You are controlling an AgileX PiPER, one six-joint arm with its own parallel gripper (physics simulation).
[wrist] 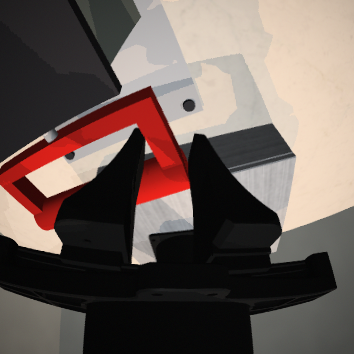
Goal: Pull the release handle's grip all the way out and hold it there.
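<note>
The red release handle [152, 131] is a tilted rectangular frame, at left and centre in the wrist view. Its thick lower bar runs behind my left finger. My gripper [167, 143] is open, with its fingers partly closed around the handle's right end. The left fingertip lies over the frame's opening, and the right finger is just outside the right side bar. Narrow gaps show between the side bar and the fingertips. The right finger is very close to the bar's lower end; contact there is unclear. Part of the lower bar is hidden by the left finger.
A brushed metal block [262, 182] with a dark upper strip [255, 145] lies behind and right of the fingers. A pale plate with a round hole [189, 105] is above the handle. A large dark panel [47, 65] fills the upper left.
</note>
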